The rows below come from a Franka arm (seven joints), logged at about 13 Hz.
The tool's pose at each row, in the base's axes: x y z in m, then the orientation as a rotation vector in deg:
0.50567 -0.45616 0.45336 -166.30 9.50 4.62
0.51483 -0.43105 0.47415 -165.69 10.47 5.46
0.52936 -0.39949 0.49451 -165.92 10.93 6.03
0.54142 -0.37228 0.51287 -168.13 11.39 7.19
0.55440 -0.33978 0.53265 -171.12 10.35 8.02
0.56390 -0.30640 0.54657 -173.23 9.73 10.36
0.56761 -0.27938 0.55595 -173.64 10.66 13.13
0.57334 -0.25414 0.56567 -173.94 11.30 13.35
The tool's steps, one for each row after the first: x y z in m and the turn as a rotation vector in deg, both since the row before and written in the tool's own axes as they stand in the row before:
0.00502 -0.03009 -0.01470 0.52 -0.53 0.74
0.00910 -0.03710 -0.01275 -0.29 -0.33 0.36
0.00705 -0.03210 -0.01196 -2.31 -0.55 0.38
0.00683 -0.03717 -0.01369 -3.01 -0.35 -0.65
0.00421 -0.03593 -0.00947 -2.29 -1.37 -0.28
-0.00034 -0.02808 -0.00659 -0.70 -1.72 0.73
0.00123 -0.02652 -0.00773 -0.33 -0.09 0.44

